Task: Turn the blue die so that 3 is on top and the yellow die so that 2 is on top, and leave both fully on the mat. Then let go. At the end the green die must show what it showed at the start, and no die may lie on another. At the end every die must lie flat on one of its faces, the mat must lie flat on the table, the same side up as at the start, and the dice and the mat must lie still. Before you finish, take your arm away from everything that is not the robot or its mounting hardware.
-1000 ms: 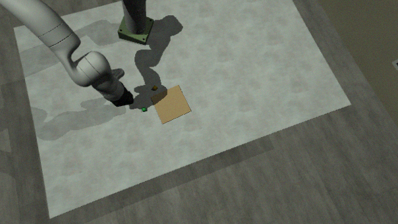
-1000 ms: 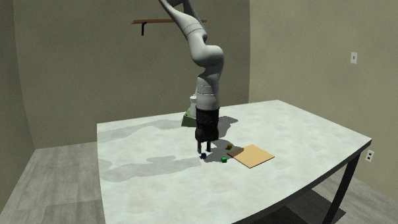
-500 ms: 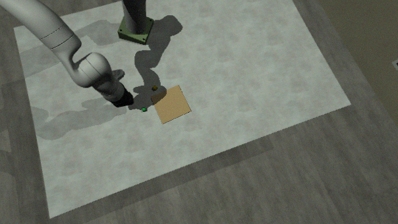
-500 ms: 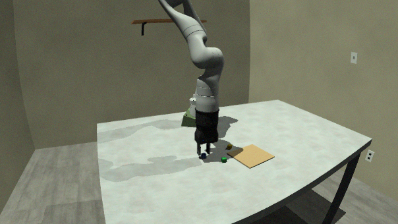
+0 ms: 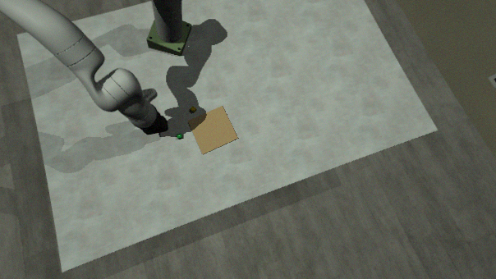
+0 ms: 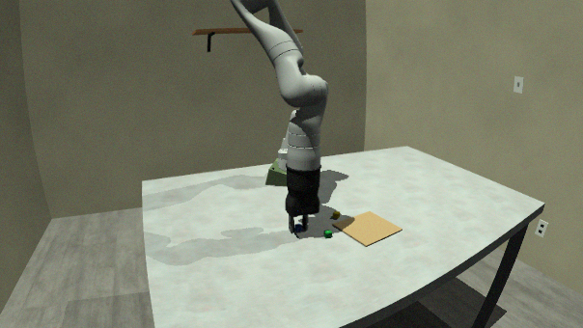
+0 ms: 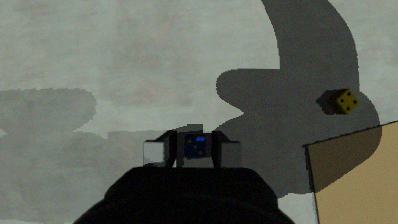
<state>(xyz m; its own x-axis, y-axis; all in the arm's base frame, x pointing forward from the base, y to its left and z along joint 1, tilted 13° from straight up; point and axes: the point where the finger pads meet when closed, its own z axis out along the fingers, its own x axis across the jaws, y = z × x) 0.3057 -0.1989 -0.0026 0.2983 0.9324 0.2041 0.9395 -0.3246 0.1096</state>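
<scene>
Now: hand 1 cm above the blue die. Also, from my hand: yellow die 13 cm to the left, 1 cm below; tan mat 15 cm to the left, 11 cm ahead, 2 cm below; green die 7 cm ahead, 4 cm to the left, 1 cm below.
</scene>
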